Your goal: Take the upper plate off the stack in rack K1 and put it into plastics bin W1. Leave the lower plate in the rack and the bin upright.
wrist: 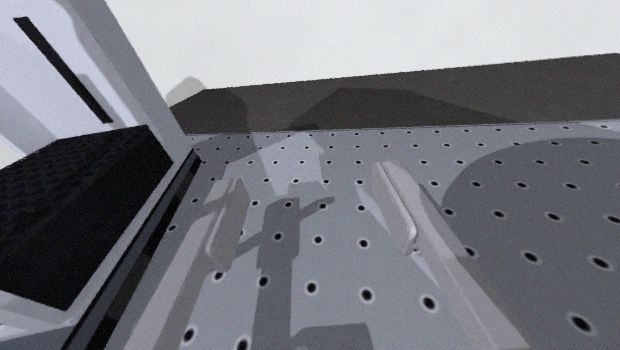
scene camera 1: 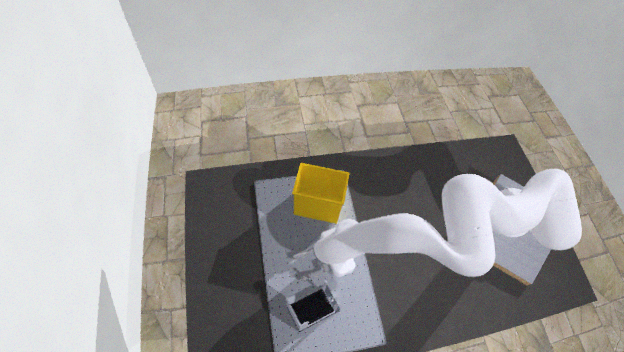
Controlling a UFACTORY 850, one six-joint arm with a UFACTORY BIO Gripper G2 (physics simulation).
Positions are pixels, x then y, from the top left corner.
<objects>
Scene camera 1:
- yellow bin W1: 319,193
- black plate: 316,305
</objects>
